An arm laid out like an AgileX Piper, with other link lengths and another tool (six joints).
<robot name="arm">
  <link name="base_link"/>
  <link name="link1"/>
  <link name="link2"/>
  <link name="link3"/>
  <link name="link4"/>
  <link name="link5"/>
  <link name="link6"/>
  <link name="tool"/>
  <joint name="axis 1" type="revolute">
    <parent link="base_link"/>
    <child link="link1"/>
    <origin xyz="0 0 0.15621" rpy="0 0 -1.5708"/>
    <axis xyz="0 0 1"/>
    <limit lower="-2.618" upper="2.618"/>
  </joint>
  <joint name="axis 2" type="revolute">
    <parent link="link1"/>
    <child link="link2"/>
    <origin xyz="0 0 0" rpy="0 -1.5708 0"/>
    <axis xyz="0 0 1"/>
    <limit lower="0" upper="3.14"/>
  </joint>
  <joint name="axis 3" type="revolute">
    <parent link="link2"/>
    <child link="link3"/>
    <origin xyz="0.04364 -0.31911 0" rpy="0 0 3.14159"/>
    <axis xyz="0 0 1"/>
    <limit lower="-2.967" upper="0"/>
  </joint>
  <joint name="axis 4" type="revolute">
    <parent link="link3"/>
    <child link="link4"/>
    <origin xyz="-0.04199 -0.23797 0" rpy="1.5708 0 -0.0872"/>
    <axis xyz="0 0 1"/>
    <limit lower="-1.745" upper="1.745"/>
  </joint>
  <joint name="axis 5" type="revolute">
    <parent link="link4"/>
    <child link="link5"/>
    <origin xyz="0 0 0" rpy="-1.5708 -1.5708 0"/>
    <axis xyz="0 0 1"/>
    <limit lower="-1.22" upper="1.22"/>
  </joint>
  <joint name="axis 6" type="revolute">
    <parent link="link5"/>
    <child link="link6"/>
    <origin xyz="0.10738 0 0" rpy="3.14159 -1.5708 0"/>
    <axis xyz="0 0 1"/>
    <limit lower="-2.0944" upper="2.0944"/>
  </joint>
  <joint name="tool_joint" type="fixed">
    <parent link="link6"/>
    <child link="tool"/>
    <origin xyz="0.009 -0.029 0.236" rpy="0.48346 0 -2.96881"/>
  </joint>
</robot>
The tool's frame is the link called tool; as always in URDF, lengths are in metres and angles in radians.
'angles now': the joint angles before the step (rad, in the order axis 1, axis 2, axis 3, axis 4, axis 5, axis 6). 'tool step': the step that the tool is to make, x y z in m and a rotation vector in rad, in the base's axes. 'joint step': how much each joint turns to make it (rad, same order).
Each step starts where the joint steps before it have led.
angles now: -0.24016, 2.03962, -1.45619, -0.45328, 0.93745, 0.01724
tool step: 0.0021, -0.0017, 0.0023, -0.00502, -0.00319, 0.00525
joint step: 0.00001, -0.00083, -0.00600, -0.00353, 0.00111, -0.00435
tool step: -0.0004, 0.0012, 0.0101, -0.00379, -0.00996, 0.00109
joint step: 0.00362, -0.02384, 0.00016, 0.00229, 0.01303, -0.00395
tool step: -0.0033, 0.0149, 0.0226, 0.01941, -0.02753, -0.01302
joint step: 0.01561, -0.06321, 0.00105, 0.03681, 0.04251, -0.00345
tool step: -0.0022, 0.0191, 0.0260, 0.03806, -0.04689, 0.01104
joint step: 0.00613, -0.08541, 0.01312, 0.06332, 0.02405, -0.03913
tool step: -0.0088, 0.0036, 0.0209, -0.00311, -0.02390, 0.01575
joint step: 0.00022, -0.07127, 0.02507, 0.01063, 0.01556, -0.02581
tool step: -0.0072, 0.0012, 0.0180, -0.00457, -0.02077, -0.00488
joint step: -0.00009, -0.05152, 0.00456, 0.00365, 0.02576, -0.00491
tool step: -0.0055, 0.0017, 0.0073, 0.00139, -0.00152, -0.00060
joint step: -0.00004, -0.02210, -0.00003, 0.00548, 0.01982, -0.00773
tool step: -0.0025, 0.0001, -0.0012, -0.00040, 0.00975, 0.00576
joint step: -0.00007, 0.00042, 0.00279, 0.00002, 0.00419, -0.00783
